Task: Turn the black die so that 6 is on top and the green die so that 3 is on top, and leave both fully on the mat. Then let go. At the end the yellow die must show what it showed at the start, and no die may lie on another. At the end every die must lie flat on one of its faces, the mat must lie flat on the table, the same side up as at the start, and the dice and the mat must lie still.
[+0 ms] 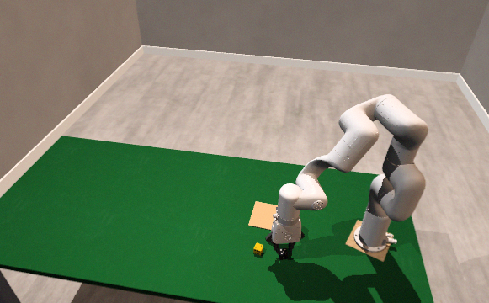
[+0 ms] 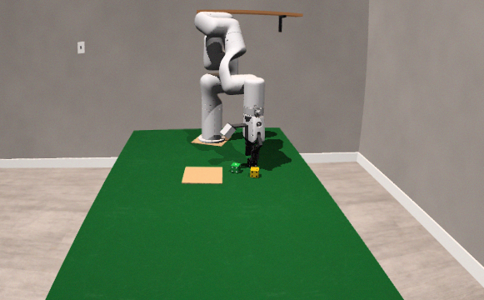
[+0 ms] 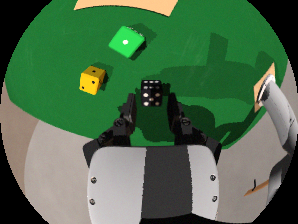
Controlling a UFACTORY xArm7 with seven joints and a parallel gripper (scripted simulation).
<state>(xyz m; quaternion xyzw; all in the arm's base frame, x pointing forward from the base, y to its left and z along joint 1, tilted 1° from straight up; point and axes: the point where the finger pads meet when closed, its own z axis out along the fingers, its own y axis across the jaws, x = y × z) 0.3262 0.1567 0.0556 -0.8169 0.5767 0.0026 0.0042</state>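
My gripper is now 40 mm above the black die. Also, from my hand: green die 60 mm to the right, 50 mm ahead, 40 mm below; tan mat 180 mm to the right, 80 mm ahead, 50 mm below; yellow die 90 mm ahead, 40 mm below.
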